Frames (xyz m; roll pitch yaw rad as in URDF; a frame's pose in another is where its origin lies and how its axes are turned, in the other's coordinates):
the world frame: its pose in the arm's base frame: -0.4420 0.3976 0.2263 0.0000 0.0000 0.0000
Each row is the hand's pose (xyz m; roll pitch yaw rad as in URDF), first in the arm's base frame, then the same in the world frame.
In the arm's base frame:
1: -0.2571 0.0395 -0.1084 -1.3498 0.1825 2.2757
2: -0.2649 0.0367 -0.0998 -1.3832 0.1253 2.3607
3: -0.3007 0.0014 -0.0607 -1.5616 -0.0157 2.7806
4: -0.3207 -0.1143 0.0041 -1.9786 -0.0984 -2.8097
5: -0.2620 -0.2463 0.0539 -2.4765 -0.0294 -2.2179
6: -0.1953 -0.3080 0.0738 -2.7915 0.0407 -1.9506
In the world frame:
1: 0.1849 -0.3581 -0.3347 -1.3498 0.1825 2.2757
2: 0.1771 -0.3609 -0.3261 -1.3832 0.1253 2.3607
3: 0.1413 -0.3962 -0.2870 -1.5616 -0.0157 2.7806
4: 0.1213 -0.5119 -0.2222 -1.9786 -0.0984 -2.8097
5: 0.1800 -0.6439 -0.1724 -2.4765 -0.0294 -2.2179
6: 0.2467 -0.7056 -0.1525 -2.7915 0.0407 -1.9506

